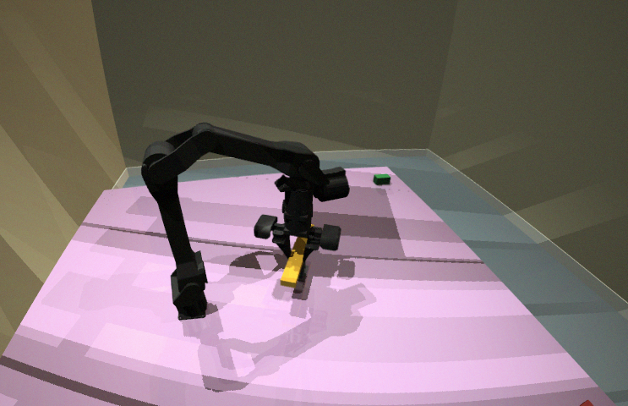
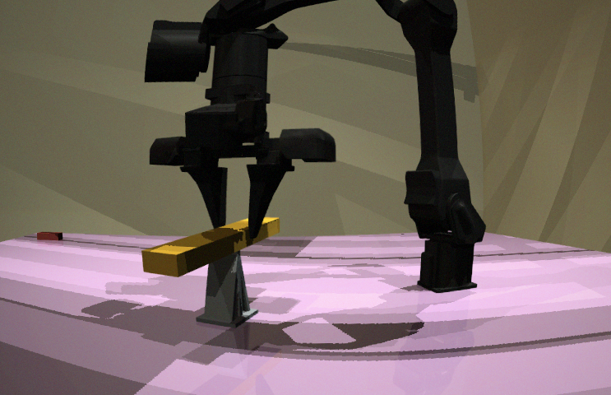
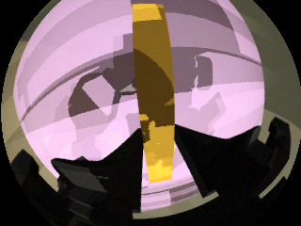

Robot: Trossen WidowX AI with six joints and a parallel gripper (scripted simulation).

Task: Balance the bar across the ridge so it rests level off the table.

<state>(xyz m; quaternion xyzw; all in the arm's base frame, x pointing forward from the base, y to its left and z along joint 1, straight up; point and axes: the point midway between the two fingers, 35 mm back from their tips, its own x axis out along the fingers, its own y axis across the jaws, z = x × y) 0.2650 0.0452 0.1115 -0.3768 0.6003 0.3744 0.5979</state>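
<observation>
The yellow bar lies 3 cm to the left of my gripper tip and 1 cm ahead of it. Round my gripper tip: small red block (55 cm to the right, 48 cm ahead, 7 cm below); then small green block (48 cm ahead, 46 cm to the left, 6 cm below).
</observation>
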